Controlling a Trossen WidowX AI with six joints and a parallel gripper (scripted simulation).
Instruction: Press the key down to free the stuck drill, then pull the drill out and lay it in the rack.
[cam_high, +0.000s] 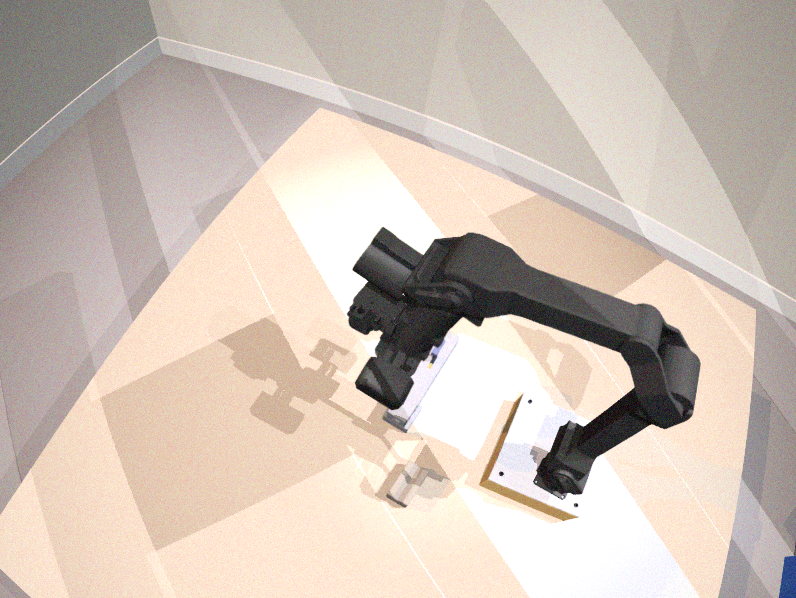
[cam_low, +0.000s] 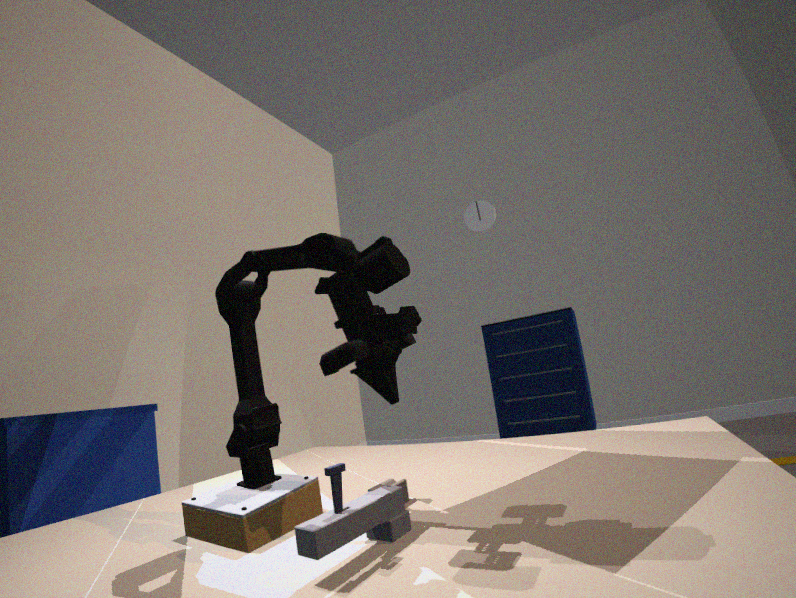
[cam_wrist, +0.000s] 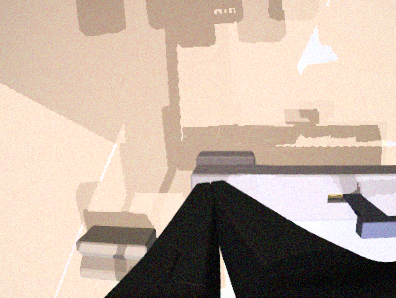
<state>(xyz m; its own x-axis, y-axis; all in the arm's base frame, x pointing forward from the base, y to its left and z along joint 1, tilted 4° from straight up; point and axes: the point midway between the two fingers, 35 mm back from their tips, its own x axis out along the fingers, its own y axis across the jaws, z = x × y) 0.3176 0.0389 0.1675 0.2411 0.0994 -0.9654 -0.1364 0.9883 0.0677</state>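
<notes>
My gripper tip is 4 cm past the dark key, 10 cm to the left of it and 10 cm above it. From my gripper tip the other things lie so: grey housing 4 cm behind, 7 cm to the right, 15 cm below.
</notes>
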